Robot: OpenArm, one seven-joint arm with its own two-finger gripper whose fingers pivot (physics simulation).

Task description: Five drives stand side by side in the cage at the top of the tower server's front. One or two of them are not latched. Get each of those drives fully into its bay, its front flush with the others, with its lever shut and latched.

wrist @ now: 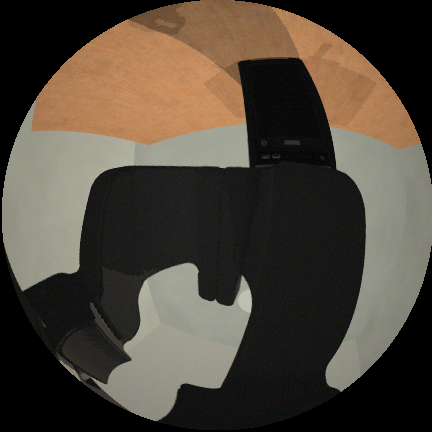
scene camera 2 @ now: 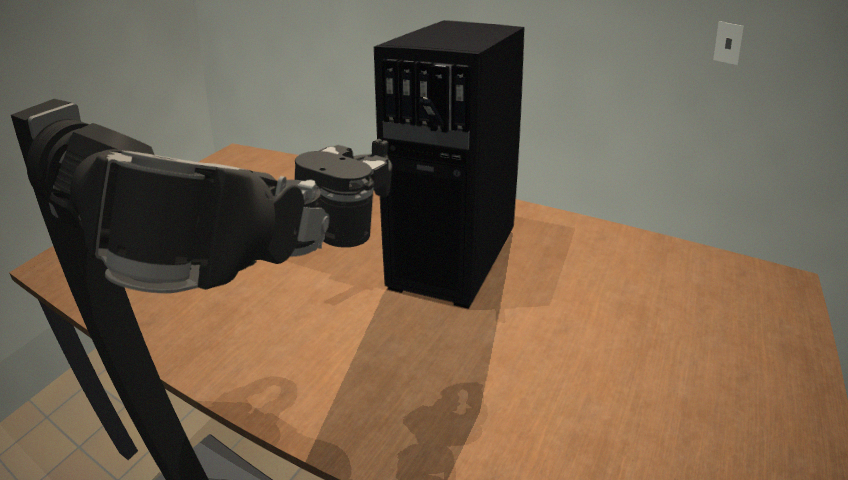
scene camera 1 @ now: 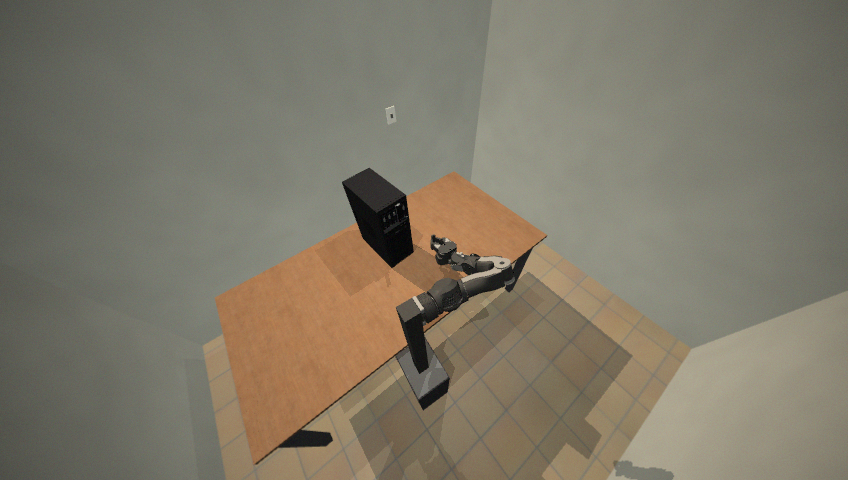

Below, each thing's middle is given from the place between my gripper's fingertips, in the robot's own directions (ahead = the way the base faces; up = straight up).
Labels:
Now: hand 38 cm short of the black tower server (scene camera 2: 449, 212), 15 cm above it and 11 cm to the right of it.

